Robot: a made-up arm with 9 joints. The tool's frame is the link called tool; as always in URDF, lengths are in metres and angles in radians. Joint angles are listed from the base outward.
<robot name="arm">
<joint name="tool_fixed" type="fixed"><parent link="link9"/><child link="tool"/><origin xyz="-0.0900 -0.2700 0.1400" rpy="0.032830 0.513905 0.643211"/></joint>
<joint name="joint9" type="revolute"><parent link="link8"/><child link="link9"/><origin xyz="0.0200 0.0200 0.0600" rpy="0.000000 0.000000 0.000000"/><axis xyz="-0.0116 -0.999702 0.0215"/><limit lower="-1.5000" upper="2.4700"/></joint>
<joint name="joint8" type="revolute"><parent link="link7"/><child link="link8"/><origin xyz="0.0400 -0.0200 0.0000" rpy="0.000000 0.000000 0.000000"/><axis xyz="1 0 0"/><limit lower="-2.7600" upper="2.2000"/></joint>
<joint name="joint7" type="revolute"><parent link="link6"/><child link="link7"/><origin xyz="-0.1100 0.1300 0.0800" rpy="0.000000 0.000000 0.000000"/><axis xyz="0 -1 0"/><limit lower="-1.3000" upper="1.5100"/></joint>
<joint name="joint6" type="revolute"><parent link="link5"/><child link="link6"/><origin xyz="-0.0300 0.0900 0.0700" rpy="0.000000 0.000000 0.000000"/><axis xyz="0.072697 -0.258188 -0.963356"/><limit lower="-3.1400" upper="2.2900"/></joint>
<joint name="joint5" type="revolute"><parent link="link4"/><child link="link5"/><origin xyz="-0.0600 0.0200 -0.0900" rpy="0.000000 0.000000 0.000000"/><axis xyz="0 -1 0"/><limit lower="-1.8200" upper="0.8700"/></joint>
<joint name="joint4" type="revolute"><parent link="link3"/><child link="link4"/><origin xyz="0.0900 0.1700 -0.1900" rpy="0.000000 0.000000 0.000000"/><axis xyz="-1 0 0"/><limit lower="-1.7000" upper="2.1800"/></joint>
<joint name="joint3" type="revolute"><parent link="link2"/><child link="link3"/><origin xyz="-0.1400 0.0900 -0.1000" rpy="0.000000 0.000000 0.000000"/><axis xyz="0 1 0"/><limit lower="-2.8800" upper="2.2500"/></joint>
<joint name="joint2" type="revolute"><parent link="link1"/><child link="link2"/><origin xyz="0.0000 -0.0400 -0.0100" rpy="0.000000 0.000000 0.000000"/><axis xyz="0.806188 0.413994 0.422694"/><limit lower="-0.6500" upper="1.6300"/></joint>
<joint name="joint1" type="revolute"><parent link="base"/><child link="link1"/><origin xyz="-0.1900 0.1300 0.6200" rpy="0.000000 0.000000 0.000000"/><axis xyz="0 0 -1"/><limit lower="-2.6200" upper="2.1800"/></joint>
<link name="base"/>
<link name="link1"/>
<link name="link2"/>
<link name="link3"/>
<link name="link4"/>
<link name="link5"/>
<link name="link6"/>
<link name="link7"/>
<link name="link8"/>
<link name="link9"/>
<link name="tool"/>
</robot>
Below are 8 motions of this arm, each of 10 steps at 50 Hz.
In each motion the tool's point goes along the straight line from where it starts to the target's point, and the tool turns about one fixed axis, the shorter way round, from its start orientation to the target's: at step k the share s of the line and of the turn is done. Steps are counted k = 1, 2, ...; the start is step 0. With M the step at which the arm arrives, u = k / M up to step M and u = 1 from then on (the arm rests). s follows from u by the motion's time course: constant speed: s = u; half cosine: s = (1 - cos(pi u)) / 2; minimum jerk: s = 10 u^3 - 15 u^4 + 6 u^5.
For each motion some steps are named. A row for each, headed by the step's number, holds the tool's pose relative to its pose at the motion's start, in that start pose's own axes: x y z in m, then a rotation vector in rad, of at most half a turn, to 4 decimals.
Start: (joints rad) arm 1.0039 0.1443 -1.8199 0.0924 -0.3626 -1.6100 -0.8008 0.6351 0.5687
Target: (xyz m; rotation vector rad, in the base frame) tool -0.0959 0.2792 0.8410 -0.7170 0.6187 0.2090
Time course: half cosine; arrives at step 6
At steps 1, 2, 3, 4, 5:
1: -0.0003 -0.0004 0.0013 -0.0020 0.0025 0.0027
2: -0.0012 -0.0014 0.0050 -0.0074 0.0095 0.0099
3: -0.0024 -0.0027 0.0100 -0.0148 0.0189 0.0199
4: -0.0036 -0.0041 0.0149 -0.0223 0.0284 0.0298
5: -0.0044 -0.0051 0.0186 -0.0277 0.0353 0.0371

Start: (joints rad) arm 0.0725 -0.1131 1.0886 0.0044 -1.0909 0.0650 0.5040 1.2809 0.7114
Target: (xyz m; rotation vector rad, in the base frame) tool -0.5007 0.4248 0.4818 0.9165 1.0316 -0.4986
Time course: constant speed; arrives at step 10
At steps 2, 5, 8, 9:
2: -0.0025 0.0038 0.0039 0.0083 0.0294 0.0098
5: -0.0061 0.0095 0.0098 0.0209 0.0734 0.0244
8: -0.0098 0.0153 0.0157 0.0334 0.1175 0.0390
9: -0.0111 0.0172 0.0177 0.0376 0.1322 0.0439

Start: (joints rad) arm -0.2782 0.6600 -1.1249 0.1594 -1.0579 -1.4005 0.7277 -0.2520 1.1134
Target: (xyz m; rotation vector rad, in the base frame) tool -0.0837 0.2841 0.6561 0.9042 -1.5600 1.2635
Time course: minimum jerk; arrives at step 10
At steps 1, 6, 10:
1: -0.0002 0.0001 -0.0003 -0.0012 -0.0017 -0.0006
6: -0.0131 0.0045 -0.0223 -0.0982 -0.1383 -0.0515
10: -0.0192 0.0065 -0.0326 -0.1439 -0.2025 -0.0754

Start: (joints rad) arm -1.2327 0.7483 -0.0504 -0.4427 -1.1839 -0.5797 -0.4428 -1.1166 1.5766
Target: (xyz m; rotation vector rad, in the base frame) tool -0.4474 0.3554 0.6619 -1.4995 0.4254 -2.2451
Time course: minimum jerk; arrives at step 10
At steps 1, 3, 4, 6, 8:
1: 0.0002 -0.0001 0.0004 -0.0017 0.0000 0.0012
3: 0.0034 -0.0027 0.0079 -0.0325 0.0002 0.0231
4: 0.0066 -0.0053 0.0154 -0.0633 0.0005 0.0449
6: 0.0142 -0.0115 0.0331 -0.1360 0.0010 0.0966
8: 0.0196 -0.0158 0.0457 -0.1878 0.0014 0.1334

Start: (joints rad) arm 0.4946 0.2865 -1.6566 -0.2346 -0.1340 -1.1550 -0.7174 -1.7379 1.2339
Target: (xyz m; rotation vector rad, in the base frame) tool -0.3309 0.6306 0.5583 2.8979 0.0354 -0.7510
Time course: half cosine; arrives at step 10
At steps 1, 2, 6, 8, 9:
1: 0.0009 -0.0001 0.0001 -0.0013 0.0009 0.0024
2: 0.0034 -0.0002 0.0004 -0.0051 0.0036 0.0095
6: 0.0231 -0.0015 0.0025 -0.0351 0.0248 0.0651
8: 0.0320 -0.0020 0.0035 -0.0486 0.0343 0.0899
9: 0.0345 -0.0022 0.0037 -0.0524 0.0370 0.0970

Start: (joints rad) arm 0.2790 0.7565 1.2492 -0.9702 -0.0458 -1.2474 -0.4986 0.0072 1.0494
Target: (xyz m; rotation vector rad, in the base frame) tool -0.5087 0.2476 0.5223 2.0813 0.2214 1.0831
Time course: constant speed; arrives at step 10
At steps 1, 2, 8, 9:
1: -0.0016 0.0047 -0.0008 0.0085 0.0038 -0.0090
2: -0.0032 0.0094 -0.0016 0.0169 0.0076 -0.0180
8: -0.0128 0.0377 -0.0062 0.0676 0.0304 -0.0719
9: -0.0144 0.0424 -0.0070 0.0761 0.0341 -0.0809

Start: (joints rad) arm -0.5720 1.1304 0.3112 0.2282 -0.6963 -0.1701 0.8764 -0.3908 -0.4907
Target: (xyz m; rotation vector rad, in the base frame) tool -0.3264 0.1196 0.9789 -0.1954 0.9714 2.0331
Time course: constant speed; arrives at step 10
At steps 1, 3, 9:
1: 0.0018 0.0039 -0.0050 -0.0171 -0.0173 -0.0201
3: 0.0053 0.0116 -0.0149 -0.0512 -0.0520 -0.0604
9: 0.0158 0.0348 -0.0448 -0.1536 -0.1561 -0.1813

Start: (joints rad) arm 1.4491 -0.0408 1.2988 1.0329 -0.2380 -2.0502 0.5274 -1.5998 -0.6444
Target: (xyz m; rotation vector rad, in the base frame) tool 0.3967 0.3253 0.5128 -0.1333 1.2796 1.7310
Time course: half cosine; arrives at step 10
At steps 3, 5, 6, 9, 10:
3: 0.0119 -0.0043 0.0002 0.0098 0.0292 0.0085
5: 0.0289 -0.0105 0.0006 0.0237 0.0708 0.0207
6: 0.0378 -0.0137 0.0008 0.0311 0.0927 0.0271
9: 0.0563 -0.0204 0.0012 0.0463 0.1382 0.0404
10: 0.0577 -0.0209 0.0012 0.0475 0.1416 0.0414

